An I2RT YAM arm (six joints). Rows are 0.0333 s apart.
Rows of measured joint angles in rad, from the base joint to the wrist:
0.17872, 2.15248, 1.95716, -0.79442, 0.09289, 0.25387
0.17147, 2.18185, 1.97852, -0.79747, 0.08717, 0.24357
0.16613, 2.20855, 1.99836, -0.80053, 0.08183, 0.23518
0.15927, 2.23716, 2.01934, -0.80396, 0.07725, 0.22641
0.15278, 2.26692, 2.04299, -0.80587, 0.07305, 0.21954
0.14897, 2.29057, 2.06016, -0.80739, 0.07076, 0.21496
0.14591, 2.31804, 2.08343, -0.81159, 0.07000, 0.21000
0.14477, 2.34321, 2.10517, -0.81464, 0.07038, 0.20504
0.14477, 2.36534, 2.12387, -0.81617, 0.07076, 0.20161
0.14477, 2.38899, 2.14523, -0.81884, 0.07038, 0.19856
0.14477, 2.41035, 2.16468, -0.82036, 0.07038, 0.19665
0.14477, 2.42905, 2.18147, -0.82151, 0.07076, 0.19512
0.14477, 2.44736, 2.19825, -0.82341, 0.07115, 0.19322
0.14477, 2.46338, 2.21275, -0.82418, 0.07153, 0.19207
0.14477, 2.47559, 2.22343, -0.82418, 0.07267, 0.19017
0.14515, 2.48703, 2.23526, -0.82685, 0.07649, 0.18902
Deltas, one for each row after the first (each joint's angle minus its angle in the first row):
-0.00725, 0.02937, 0.02136, -0.00305, -0.00572, -0.01030
-0.01259, 0.05607, 0.04120, -0.00611, -0.01106, -0.01869
-0.01945, 0.08468, 0.06218, -0.00954, -0.01564, -0.02746
-0.02594, 0.11444, 0.08583, -0.01145, -0.01984, -0.03433
-0.02975, 0.13809, 0.10300, -0.01297, -0.02213, -0.03891
-0.03281, 0.16556, 0.12627, -0.01717, -0.02289, -0.04387
-0.03395, 0.19073, 0.14801, -0.02022, -0.02251, -0.04883
-0.03395, 0.21286, 0.16671, -0.02175, -0.02213, -0.05226
-0.03395, 0.23651, 0.18807, -0.02442, -0.02251, -0.05531
-0.03395, 0.25787, 0.20752, -0.02594, -0.02251, -0.05722
-0.03395, 0.27657, 0.22431, -0.02709, -0.02213, -0.05875
-0.03395, 0.29488, 0.24109, -0.02899, -0.02174, -0.06065
-0.03395, 0.31090, 0.25559, -0.02976, -0.02136, -0.06180
-0.03395, 0.32311, 0.26627, -0.02976, -0.02022, -0.06370
-0.03357, 0.33455, 0.27810, -0.03243, -0.01640, -0.06485

